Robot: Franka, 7 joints.
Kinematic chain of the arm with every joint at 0, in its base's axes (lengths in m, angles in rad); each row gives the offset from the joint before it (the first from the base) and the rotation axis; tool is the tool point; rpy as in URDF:
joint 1: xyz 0 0 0.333 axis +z
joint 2: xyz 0 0 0 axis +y
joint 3: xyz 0 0 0.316 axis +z
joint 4: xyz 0.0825 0 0 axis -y
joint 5: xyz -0.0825 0 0.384 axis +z
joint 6: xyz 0 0 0 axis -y
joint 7: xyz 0.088 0 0 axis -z
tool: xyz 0 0 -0.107 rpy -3.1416 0 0
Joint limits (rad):
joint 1: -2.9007..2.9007
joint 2: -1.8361..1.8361
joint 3: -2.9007..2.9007
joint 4: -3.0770..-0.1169
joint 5: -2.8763..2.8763
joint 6: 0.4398..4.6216
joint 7: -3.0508..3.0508
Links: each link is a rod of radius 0.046 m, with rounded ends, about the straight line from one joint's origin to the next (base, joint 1, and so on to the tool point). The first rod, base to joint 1, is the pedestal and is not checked.
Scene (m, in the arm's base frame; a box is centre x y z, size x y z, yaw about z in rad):
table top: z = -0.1
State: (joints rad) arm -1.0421 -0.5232 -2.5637 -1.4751 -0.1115 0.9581 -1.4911
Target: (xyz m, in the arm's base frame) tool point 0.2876 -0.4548 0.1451
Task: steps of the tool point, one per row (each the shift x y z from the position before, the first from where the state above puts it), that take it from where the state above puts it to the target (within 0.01 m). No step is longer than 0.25 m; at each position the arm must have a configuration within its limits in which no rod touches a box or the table.
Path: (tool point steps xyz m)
1: -0.0839 -0.1911 -0.0625
2: -0.0021 -0.2129 -0.0550
3: 0.0817 -0.1994 -0.0461
4: 0.1528 -0.1532 -0.0359
5: 0.1992 -0.0832 -0.0250
6: 0.2138 -0.0020 -0.0139
7: 0.1964 0.0766 -0.0034

